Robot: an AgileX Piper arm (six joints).
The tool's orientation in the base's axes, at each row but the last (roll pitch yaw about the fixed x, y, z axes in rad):
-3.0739, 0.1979, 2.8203
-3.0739, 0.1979, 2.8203
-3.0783, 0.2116, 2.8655
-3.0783, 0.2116, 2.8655
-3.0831, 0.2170, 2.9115
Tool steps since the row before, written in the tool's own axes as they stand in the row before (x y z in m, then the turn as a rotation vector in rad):
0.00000, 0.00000, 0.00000, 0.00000, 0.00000, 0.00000
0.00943, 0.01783, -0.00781, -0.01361, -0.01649, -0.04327
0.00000, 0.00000, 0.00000, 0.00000, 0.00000, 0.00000
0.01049, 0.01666, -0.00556, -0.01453, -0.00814, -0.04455
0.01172, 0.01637, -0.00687, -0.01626, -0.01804, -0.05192
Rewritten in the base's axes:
0.00000, 0.00000, 0.00000, 0.00000, 0.00000, 0.00000
-0.00422, 0.02071, 0.00460, 0.00013, -0.01430, 0.04610
0.00000, 0.00000, 0.00000, 0.00000, 0.00000, 0.00000
-0.00615, 0.01939, 0.00219, 0.00313, -0.00640, 0.04702
-0.00856, 0.01920, 0.00324, 0.00096, -0.01560, 0.05515

